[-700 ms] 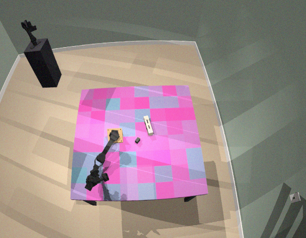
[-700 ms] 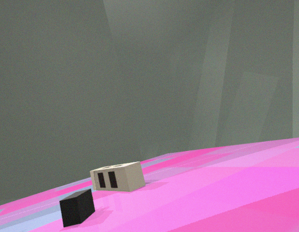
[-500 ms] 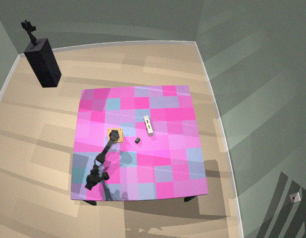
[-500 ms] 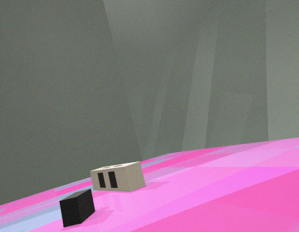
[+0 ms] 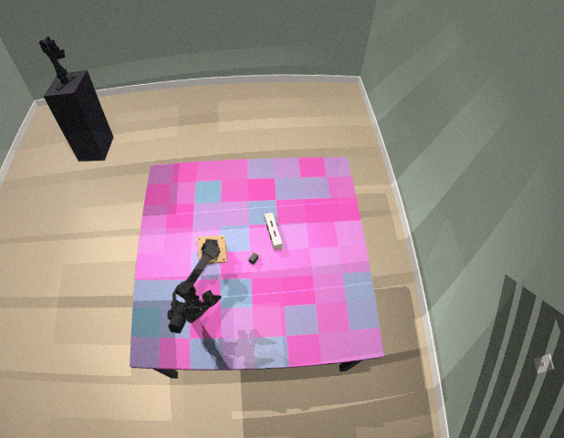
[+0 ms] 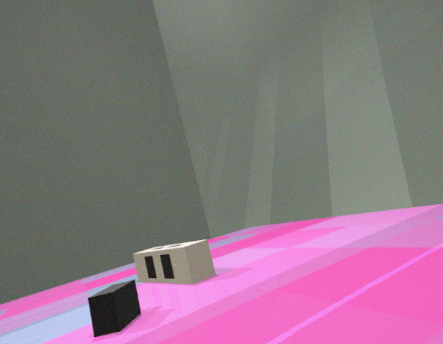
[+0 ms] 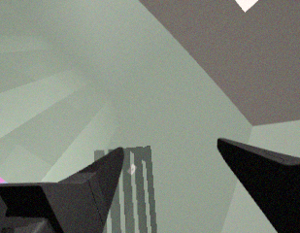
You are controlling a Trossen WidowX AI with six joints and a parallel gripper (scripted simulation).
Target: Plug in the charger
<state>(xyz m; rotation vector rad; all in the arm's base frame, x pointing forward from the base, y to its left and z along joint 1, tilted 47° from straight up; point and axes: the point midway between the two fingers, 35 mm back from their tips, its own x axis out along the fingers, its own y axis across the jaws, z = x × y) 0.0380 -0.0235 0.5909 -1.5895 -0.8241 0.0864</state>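
Now: gripper tip 130 mm short of the two-prong charger, 420 mm to the right of it and 460 mm above it.
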